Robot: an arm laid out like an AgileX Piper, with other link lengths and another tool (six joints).
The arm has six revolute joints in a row. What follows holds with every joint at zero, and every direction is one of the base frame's.
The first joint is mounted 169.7 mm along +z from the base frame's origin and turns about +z.
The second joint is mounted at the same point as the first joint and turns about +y.
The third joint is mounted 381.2 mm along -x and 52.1 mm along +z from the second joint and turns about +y.
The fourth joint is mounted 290 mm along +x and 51.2 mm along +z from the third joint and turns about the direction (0.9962, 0, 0.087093).
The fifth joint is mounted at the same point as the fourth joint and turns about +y.
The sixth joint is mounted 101.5 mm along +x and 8.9 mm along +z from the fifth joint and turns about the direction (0.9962, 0, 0.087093).
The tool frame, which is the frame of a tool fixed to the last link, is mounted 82.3 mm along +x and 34 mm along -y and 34 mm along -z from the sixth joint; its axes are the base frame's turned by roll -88.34, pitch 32.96 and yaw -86.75 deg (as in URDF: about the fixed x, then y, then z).
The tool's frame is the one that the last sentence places.
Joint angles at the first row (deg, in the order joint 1, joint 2, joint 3, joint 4, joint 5, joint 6):
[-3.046 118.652 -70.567 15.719 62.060 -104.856]
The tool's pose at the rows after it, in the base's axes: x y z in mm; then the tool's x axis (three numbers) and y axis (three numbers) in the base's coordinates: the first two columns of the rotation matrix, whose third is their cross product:
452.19, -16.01, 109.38, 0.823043, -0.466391, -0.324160, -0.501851, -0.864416, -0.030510
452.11, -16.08, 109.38, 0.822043, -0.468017, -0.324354, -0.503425, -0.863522, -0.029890
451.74, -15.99, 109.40, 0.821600, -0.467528, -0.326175, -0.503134, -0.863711, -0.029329
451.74, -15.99, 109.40, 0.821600, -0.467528, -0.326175, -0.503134, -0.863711, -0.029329
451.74, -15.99, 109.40, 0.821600, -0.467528, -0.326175, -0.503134, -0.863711, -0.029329
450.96, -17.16, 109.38, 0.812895, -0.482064, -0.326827, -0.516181, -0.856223, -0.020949
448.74, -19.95, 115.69, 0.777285, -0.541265, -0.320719, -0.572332, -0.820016, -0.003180
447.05, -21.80, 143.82, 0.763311, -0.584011, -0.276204, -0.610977, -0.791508, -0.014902
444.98, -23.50, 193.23, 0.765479, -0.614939, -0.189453, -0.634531, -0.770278, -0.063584
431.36, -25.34, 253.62, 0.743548, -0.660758, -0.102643, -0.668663, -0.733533, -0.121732
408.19, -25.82, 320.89, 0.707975, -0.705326, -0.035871, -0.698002, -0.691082, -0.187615
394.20, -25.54, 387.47, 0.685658, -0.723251, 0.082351, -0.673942, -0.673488, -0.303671
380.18, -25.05, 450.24, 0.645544, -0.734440, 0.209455, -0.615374, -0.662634, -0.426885
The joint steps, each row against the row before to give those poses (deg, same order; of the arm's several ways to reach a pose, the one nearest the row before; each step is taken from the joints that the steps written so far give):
[0.000 0.000 -0.001 0.000 0.118 0.034]
[0.000 0.000 0.000 0.000 -0.001 0.110]
[0.000 -0.001 0.001 0.000 0.117 0.000]
[0.000 0.000 0.000 0.000 0.000 0.000]
[0.000 0.000 0.000 0.000 0.000 0.000]
[0.000 0.002 -0.001 -0.206 0.000 1.066]
[-0.001 -0.796 0.000 -0.117 0.000 4.151]
[0.101 -3.706 0.223 -0.341 0.121 3.282]
[0.107 -6.368 0.043 -0.487 0.000 2.487]
[0.080 -7.899 -0.149 -0.610 1.203 4.062]
[0.001 -8.097 -1.998 -0.390 3.824 4.647]
[0.000 -7.083 -2.676 0.120 -0.241 1.469]
[0.000 -6.055 -2.608 0.359 -2.401 0.429]

